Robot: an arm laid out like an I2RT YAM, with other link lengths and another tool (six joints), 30 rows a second.
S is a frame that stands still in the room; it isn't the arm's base.
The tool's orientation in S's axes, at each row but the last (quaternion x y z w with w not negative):
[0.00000 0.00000 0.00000 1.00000]
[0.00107 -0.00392 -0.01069 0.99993]
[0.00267 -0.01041 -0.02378 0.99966]
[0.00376 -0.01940 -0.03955 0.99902]
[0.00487 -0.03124 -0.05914 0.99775]
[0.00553 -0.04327 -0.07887 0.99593]
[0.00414 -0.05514 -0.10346 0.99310]
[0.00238 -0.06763 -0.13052 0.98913]
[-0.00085 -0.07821 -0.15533 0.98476]
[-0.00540 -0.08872 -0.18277 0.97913]
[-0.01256 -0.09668 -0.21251 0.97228]
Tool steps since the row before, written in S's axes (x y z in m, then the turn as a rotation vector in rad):
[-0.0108 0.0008 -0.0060 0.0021 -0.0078 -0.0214]
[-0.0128 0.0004 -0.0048 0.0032 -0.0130 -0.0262]
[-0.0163 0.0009 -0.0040 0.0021 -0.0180 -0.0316]
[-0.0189 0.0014 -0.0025 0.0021 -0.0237 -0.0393]
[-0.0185 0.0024 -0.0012 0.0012 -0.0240 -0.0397]
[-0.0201 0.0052 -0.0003 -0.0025 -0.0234 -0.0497]
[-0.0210 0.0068 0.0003 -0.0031 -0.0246 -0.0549]
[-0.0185 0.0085 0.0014 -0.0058 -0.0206 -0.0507]
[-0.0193 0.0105 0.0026 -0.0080 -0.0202 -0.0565]
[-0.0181 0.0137 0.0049 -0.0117 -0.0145 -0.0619]
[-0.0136 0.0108 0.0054 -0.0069 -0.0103 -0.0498]
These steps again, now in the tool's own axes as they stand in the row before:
[-0.0108 0.0008 -0.0060 0.0021 -0.0078 -0.0214]
[-0.0128 0.0001 -0.0047 0.0033 -0.0130 -0.0262]
[-0.0164 0.0001 -0.0037 0.0023 -0.0181 -0.0315]
[-0.0190 -0.0001 -0.0018 0.0025 -0.0238 -0.0392]
[-0.0187 0.0002 0.0000 0.0016 -0.0242 -0.0396]
[-0.0206 0.0020 0.0014 -0.0030 -0.0244 -0.0492]
[-0.0218 0.0024 0.0026 -0.0039 -0.0258 -0.0543]
[-0.0197 0.0035 0.0040 -0.0070 -0.0225 -0.0497]
[-0.0209 0.0041 0.0058 -0.0101 -0.0230 -0.0551]
[-0.0206 0.0064 0.0085 -0.0164 -0.0191 -0.0595]
[-0.0155 0.0043 0.0085 -0.0115 -0.0131 -0.0483]

